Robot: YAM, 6 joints.
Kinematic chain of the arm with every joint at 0, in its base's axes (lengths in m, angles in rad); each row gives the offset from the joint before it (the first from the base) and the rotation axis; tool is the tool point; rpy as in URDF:
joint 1: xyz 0 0 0.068 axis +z
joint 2: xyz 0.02 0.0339 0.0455 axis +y
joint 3: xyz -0.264 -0.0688 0 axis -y
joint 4: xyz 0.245 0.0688 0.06 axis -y
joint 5: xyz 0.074 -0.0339 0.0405 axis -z
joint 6: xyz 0.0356 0 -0.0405 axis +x
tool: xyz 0 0 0 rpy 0 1.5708 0
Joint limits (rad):
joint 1: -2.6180..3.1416
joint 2: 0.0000..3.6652
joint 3: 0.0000..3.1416
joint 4: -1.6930..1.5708
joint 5: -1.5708..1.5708
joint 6: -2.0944..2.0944
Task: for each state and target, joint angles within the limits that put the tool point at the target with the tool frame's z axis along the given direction. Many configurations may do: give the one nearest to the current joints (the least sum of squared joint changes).
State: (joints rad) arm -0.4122 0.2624 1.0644 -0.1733 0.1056 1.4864
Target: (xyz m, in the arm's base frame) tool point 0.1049 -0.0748 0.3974 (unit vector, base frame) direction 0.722 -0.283 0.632
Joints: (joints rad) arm -0.6851 0.6002 0.6173 0.6910 -0.2399 1.4864
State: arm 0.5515 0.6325 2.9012 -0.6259 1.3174 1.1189
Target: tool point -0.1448 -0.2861 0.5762 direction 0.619 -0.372 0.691
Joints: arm 1.0220 0.5617 2.3746 -0.2501 0.8074 1.1189
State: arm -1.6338 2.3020 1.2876 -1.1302 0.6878 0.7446
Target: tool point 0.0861 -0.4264 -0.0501 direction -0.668 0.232 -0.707
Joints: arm -1.3232 2.8816 2.0462 -1.2380 0.6320 0.7446
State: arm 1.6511 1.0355 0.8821 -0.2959 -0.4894 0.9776
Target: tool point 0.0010 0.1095 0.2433 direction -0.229 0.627 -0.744
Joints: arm 1.4661 0.5775 0.6177 -0.9326 -0.2978 0.9776
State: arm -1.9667 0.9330 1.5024 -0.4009 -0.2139 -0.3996
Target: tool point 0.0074 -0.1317 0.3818 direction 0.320 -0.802 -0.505
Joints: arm -1.6094 0.7771 1.1303 -0.9225 -0.3583 -0.3996
